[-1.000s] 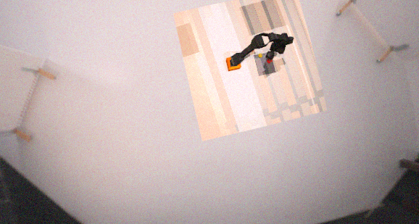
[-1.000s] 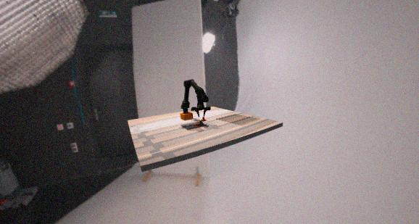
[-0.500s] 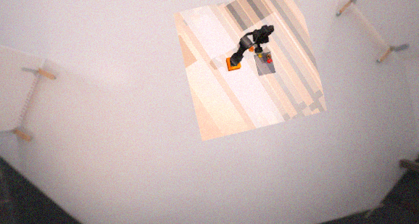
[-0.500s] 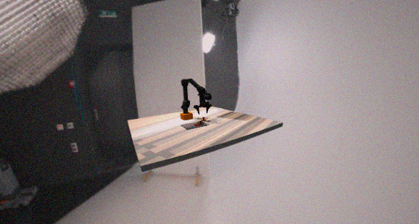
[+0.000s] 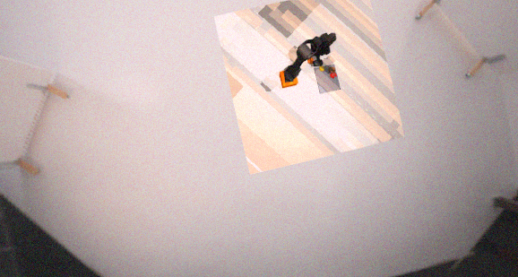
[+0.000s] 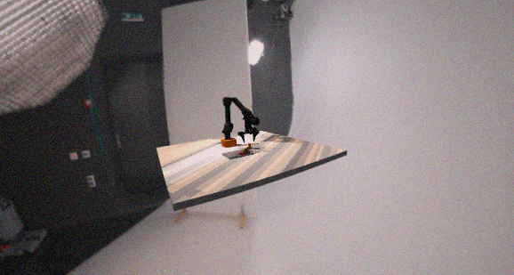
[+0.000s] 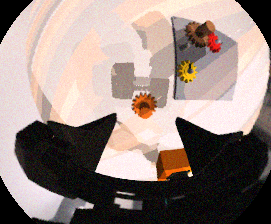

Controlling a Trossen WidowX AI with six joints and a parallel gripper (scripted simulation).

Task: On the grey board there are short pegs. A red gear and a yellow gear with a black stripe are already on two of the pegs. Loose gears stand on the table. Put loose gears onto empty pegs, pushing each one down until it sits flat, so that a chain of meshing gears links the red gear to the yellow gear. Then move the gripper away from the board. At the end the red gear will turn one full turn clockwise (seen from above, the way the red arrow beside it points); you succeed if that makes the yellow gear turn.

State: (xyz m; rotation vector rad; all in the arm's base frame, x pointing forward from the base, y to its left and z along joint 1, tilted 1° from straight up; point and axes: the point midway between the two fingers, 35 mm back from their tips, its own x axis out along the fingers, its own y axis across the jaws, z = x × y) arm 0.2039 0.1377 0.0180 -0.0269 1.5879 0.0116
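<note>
The orange gear is 40 mm below my gripper tip. The rest, counted from my gripper tip: red arrow (180 mm ahead, 120 mm to the right, 50 mm below); then brown gear (160 mm ahead, 90 mm to the right, 30 mm below); then yellow gear (80 mm ahead, 70 mm to the right, 40 mm below).
</note>
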